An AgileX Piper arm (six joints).
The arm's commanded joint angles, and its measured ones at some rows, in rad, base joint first. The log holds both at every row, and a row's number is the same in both.
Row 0, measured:
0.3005, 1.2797, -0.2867, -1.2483, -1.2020, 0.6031
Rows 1 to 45, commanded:
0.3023, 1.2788, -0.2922, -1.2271, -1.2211, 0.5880
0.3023, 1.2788, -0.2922, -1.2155, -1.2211, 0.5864
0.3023, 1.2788, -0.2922, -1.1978, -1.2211, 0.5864
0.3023, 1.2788, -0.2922, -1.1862, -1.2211, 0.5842
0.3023, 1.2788, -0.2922, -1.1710, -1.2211, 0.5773
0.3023, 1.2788, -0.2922, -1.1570, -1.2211, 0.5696
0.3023, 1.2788, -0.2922, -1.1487, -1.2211, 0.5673
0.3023, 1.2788, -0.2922, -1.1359, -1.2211, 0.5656
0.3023, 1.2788, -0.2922, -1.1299, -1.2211, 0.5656
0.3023, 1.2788, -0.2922, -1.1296, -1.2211, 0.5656
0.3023, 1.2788, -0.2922, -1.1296, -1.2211, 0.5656
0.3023, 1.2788, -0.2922, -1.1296, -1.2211, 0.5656
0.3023, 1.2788, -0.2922, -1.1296, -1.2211, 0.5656
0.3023, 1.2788, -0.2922, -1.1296, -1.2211, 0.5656
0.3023, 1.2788, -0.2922, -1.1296, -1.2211, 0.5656
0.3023, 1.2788, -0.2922, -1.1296, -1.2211, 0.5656
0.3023, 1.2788, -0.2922, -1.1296, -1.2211, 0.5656
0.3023, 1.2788, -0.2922, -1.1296, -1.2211, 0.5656
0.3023, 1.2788, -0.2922, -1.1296, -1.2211, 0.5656
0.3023, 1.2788, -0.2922, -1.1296, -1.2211, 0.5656
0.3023, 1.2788, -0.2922, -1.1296, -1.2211, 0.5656
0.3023, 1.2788, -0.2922, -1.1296, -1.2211, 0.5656
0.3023, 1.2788, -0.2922, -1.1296, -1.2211, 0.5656
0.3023, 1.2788, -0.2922, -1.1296, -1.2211, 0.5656
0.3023, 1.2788, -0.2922, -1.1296, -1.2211, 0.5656
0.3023, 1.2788, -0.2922, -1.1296, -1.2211, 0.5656
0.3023, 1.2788, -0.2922, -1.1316, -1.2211, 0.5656
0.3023, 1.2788, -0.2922, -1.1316, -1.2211, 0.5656
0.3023, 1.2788, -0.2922, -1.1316, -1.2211, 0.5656
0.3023, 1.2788, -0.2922, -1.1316, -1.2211, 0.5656
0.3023, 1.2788, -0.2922, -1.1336, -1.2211, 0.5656
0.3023, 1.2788, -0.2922, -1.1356, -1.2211, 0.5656
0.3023, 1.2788, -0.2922, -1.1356, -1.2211, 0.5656
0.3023, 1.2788, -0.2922, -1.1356, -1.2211, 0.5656
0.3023, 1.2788, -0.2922, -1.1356, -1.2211, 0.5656
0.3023, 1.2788, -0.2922, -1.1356, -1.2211, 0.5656
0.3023, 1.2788, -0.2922, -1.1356, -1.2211, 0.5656
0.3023, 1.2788, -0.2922, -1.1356, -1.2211, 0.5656
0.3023, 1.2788, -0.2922, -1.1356, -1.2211, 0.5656
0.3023, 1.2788, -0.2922, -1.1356, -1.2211, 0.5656
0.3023, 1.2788, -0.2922, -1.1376, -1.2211, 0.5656
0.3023, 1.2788, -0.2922, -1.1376, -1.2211, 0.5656
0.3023, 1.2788, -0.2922, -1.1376, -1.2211, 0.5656
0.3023, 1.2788, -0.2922, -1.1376, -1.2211, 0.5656
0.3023, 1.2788, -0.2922, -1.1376, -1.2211, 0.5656
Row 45, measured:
0.3005, 1.2797, -0.2883, -1.1371, -1.2095, 0.5767
